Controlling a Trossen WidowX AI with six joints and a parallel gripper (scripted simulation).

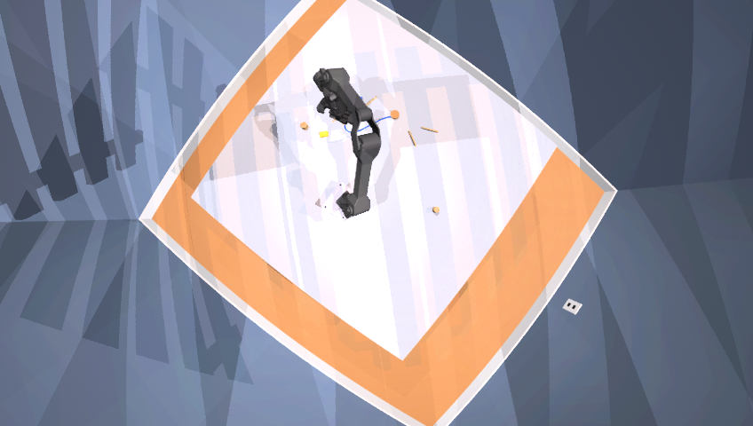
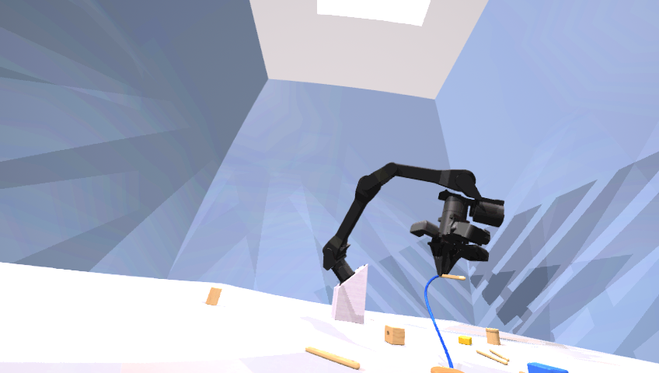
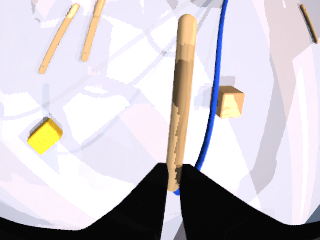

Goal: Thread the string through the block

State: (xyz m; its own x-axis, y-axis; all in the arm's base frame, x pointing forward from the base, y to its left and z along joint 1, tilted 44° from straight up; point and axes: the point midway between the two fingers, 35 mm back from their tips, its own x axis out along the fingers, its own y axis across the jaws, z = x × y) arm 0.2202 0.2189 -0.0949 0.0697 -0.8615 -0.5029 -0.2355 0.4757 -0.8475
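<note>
The yellow piece is 8 cm behind my gripper tip, 8 cm to the left of it and 13 cm below it. Round my gripper tip: wooden block (2 cm ahead, 11 cm to the right, 12 cm below); then blue piece (14 cm ahead, 8 cm to the left, 13 cm below); then round wooden button (21 cm ahead, 9 cm to the right, 13 cm below).
</note>
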